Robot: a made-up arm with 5 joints.
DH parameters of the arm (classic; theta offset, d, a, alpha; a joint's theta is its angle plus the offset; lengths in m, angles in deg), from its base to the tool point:
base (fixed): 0 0 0 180
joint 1: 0 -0.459 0.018 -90
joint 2: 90 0.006 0.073 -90
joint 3: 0 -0.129 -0.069 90
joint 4: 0 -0.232 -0.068 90
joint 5: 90 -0.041 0.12 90
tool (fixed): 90 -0.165 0 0
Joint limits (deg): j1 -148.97..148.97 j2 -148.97..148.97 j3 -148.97..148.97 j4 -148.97..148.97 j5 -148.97..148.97
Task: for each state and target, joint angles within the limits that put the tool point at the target. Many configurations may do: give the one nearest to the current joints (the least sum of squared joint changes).
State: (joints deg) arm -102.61 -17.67 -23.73 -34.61 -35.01
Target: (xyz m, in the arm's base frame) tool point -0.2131 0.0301 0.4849
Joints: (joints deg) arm -88.26 -18.92 -59.96 -30.31 -16.68
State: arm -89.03 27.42 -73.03 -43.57 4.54
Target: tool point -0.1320 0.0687 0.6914
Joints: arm -63.54 -12.36 -106.16 -47.55 -3.66
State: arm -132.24 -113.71 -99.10 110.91 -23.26
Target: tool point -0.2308 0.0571 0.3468
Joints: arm -145.90 -63.01 -108.34 97.27 -56.40
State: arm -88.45 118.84 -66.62 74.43 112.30
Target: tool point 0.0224 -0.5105 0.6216
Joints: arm -113.70 93.38 -80.90 78.74 124.94
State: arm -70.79 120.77 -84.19 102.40 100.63
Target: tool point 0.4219 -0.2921 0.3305
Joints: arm -118.39 141.08 -118.41 137.26 88.66
